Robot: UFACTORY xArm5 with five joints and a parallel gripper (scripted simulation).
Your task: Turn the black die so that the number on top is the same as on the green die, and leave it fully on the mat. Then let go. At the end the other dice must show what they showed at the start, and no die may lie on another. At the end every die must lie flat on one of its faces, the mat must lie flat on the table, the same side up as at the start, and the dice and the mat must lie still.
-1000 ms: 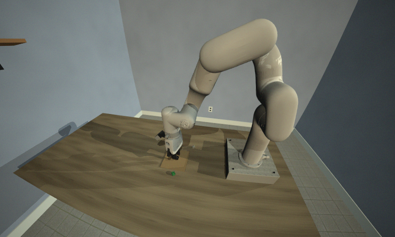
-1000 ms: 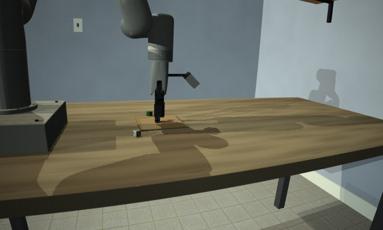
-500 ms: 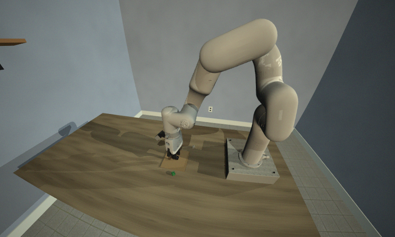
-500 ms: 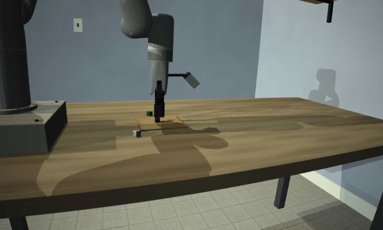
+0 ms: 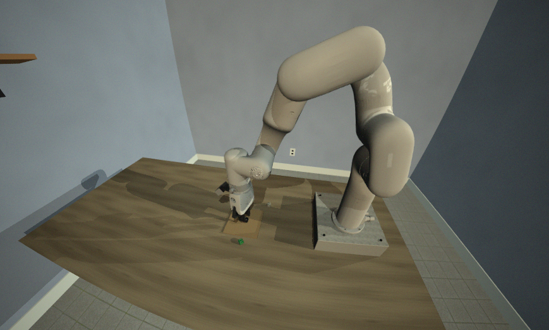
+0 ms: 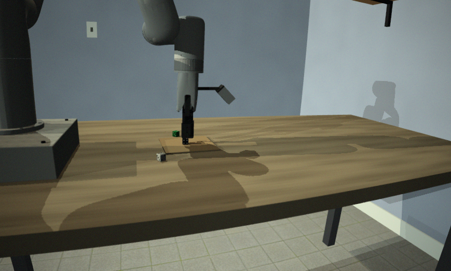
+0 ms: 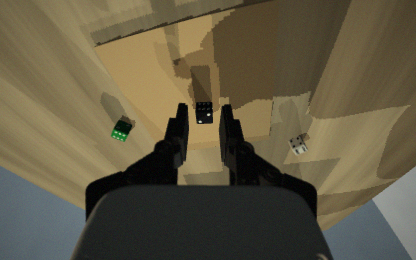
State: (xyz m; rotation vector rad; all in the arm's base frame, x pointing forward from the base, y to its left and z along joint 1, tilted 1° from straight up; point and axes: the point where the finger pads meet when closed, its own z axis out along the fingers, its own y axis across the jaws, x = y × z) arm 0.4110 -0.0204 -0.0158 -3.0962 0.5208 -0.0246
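My gripper is now 10 mm past the black die and 30 mm above it. Also, from my hand: green die 10 mm behind, 100 mm to the left, 40 mm below; white die 90 mm behind, 100 mm to the right, 40 mm below; tan mat 40 mm below.
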